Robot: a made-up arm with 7 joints.
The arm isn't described. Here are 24 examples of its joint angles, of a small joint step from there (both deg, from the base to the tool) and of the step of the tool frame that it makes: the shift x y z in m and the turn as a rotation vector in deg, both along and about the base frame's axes.
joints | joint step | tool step
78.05 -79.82 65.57 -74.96 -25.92 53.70 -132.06 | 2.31 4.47 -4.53 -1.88 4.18 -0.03 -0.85 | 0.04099 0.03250 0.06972 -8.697 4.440 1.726
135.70 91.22 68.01 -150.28 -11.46 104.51 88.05 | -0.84 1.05 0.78 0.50 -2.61 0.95 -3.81 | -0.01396 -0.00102 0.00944 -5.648 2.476 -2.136
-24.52 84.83 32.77 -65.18 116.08 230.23 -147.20 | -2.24 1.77 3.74 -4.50 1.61 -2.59 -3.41 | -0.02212 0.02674 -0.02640 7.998 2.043 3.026
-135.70 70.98 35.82 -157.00 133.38 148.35 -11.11 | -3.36 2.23 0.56 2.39 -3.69 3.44 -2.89 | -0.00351 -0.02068 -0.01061 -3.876 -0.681 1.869
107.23 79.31 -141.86 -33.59 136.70 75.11 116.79 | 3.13 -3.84 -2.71 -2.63 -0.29 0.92 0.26 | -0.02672 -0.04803 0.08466 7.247 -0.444 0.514
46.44 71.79 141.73 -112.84 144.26 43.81 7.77 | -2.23 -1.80 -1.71 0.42 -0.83 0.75 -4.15 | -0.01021 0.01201 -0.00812 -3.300 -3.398 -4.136
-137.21 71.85 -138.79 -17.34 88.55 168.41 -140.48 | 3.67 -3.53 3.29 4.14 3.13 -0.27 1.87 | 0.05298 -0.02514 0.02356 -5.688 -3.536 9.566
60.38 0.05 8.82 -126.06 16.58 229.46 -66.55 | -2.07 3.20 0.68 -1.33 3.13 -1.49 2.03 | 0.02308 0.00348 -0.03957 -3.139 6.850 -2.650
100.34 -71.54 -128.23 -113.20 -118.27 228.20 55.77 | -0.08 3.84 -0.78 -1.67 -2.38 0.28 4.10 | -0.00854 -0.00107 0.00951 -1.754 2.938 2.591
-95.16 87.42 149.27 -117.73 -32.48 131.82 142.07 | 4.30 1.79 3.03 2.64 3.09 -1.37 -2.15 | -0.01269 -0.02324 0.01409 3.069 -3.026 5.650
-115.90 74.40 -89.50 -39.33 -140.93 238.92 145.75 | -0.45 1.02 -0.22 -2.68 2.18 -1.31 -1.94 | -0.01516 0.01606 -0.01566 0.058 -1.208 -0.804
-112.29 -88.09 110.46 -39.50 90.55 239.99 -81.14 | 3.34 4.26 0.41 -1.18 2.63 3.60 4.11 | -0.03005 0.01893 0.03659 10.352 -2.290 3.571
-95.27 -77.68 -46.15 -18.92 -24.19 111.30 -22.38 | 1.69 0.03 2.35 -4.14 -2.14 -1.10 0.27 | -0.05465 -0.01370 0.03736 3.589 -0.841 5.145
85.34 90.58 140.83 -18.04 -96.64 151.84 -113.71 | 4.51 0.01 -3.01 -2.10 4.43 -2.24 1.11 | -0.08909 0.00506 0.00637 -1.401 1.475 8.306
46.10 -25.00 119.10 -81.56 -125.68 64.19 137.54 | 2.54 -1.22 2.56 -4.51 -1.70 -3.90 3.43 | -0.01201 -0.04719 -0.05899 3.635 -1.657 4.117
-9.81 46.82 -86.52 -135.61 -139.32 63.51 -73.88 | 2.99 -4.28 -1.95 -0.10 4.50 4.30 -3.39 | 0.01328 0.00198 0.00359 -1.306 -8.528 -4.976
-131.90 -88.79 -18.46 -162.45 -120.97 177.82 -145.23 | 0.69 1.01 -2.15 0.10 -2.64 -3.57 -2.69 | -0.01889 -0.00232 -0.00513 2.009 1.064 -4.184
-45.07 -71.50 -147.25 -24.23 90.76 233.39 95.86 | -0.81 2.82 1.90 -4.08 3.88 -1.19 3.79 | -0.01007 -0.00821 0.00718 -4.726 6.211 1.001
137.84 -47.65 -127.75 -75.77 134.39 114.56 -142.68 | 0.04 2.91 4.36 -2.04 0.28 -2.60 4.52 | -0.00213 0.05912 0.05036 3.812 -3.858 8.074
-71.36 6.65 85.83 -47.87 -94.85 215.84 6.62 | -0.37 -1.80 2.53 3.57 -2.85 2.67 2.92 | -0.03354 0.01955 0.00727 -3.182 -2.964 3.409
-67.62 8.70 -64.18 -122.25 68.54 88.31 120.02 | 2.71 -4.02 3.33 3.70 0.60 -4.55 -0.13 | 0.05774 -0.06064 0.05198 -6.749 -3.078 9.466
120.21 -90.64 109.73 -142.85 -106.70 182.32 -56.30 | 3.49 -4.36 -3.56 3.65 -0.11 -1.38 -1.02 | -0.02134 -0.04196 0.01889 2.291 5.304 8.067
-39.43 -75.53 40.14 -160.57 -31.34 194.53 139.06 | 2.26 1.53 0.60 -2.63 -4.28 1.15 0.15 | 0.00032 -0.00159 -0.03245 -2.433 4.971 1.966
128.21 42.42 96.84 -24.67 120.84 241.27 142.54 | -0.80 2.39 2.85 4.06 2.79 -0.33 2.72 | 0.00971 0.03287 -0.01191 -9.779 3.215 -0.289
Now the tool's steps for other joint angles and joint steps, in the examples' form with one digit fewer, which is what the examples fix.
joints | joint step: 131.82 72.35 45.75 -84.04 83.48 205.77 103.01 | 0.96 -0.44 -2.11 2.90 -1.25 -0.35 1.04
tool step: -0.0050 0.0238 0.0078 2.94 1.28 -1.54
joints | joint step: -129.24 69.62 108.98 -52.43 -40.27 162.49 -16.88 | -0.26 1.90 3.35 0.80 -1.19 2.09 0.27
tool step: -0.0273 0.0079 -0.0044 -1.86 -4.34 -1.65
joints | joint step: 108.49 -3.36 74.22 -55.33 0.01 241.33 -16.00 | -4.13 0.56 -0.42 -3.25 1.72 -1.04 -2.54
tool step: -0.0236 0.0328 -0.0096 -2.14 -4.39 -6.33
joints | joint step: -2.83 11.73 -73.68 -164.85 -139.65 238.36 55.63 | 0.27 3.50 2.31 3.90 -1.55 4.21 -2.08
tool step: 0.0114 -0.0226 0.0072 0.63 -0.07 6.26
